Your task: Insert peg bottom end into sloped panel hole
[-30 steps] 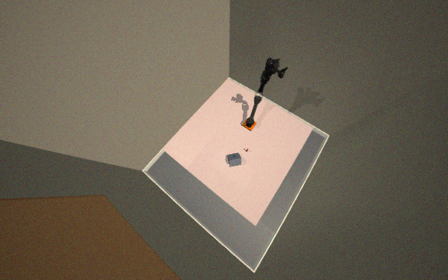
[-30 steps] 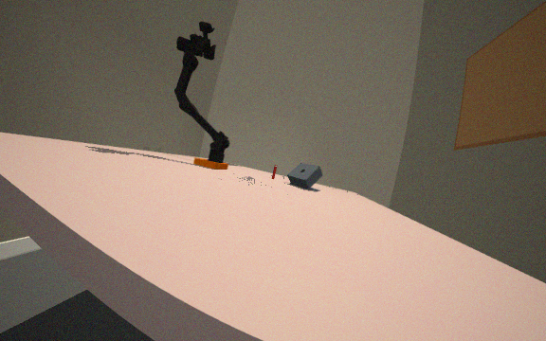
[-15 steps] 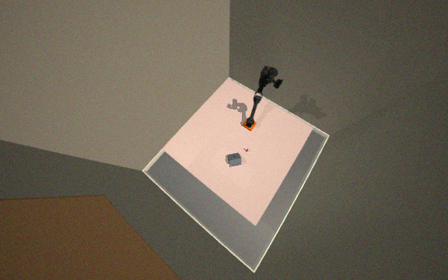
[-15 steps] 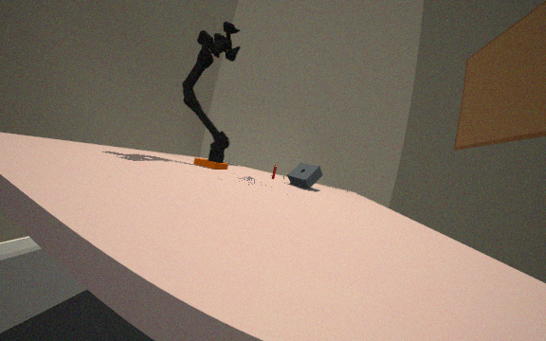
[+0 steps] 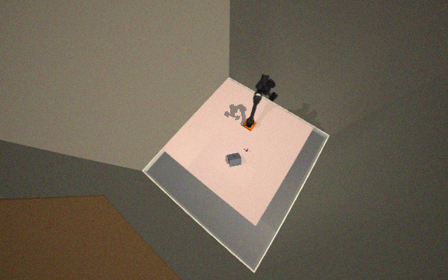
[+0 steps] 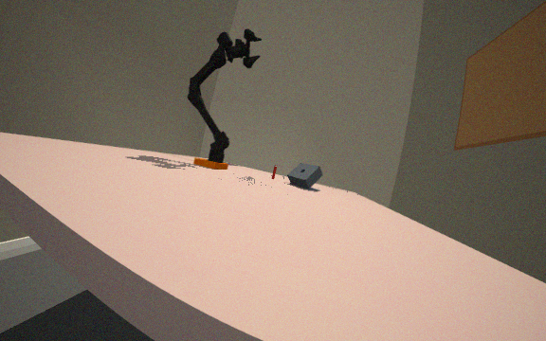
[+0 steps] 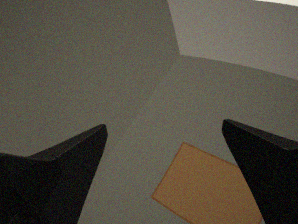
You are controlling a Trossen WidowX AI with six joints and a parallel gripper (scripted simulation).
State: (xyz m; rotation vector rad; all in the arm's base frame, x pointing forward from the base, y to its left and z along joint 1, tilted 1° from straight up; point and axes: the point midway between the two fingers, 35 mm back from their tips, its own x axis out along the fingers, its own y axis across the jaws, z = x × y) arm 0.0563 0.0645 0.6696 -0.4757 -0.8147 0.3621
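Now: the round red peg 660 mm below my gripper tip, 230 mm ahead of it and 20 mm to the left of it. From my gripper tip the other things lie so: grey sloped panel block 660 mm below, 390 mm ahead, 60 mm to the right.
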